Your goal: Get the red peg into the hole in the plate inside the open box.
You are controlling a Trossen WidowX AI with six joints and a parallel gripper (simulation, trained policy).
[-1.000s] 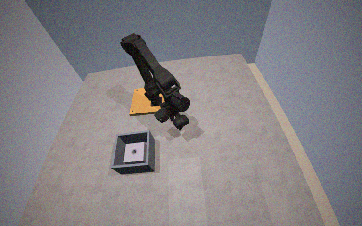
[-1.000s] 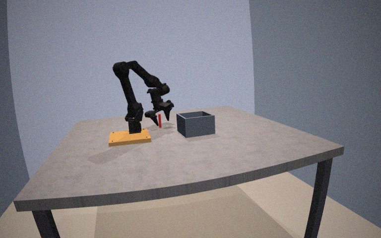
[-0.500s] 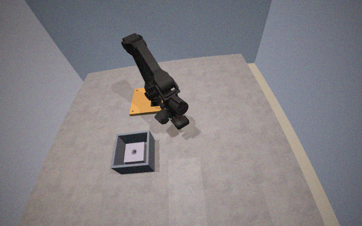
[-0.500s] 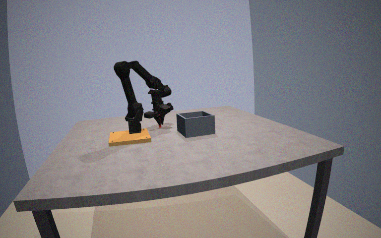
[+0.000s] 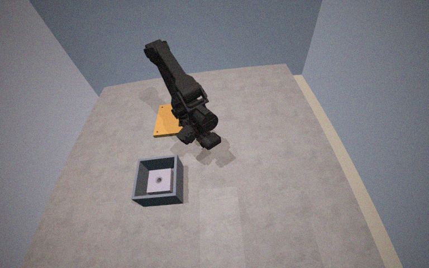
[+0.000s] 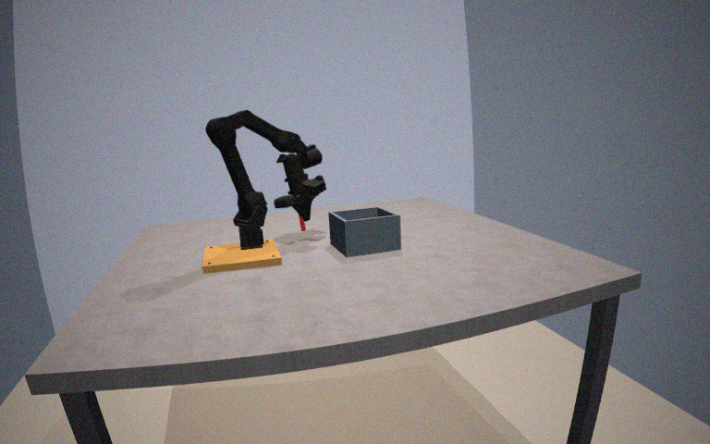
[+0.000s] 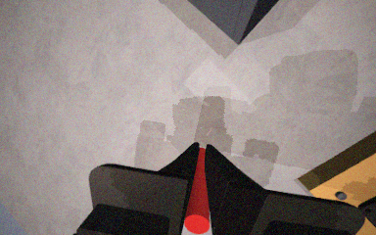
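Now: gripper tip 17 cm to the left of the white plate, 13 cm short of it and 1 cm above it. Also, from my gripper tip: grey box 17 cm to the right, 13 cm ahead, 3 cm below; then red peg 2 cm to the left, 2 cm behind, 1 cm above.
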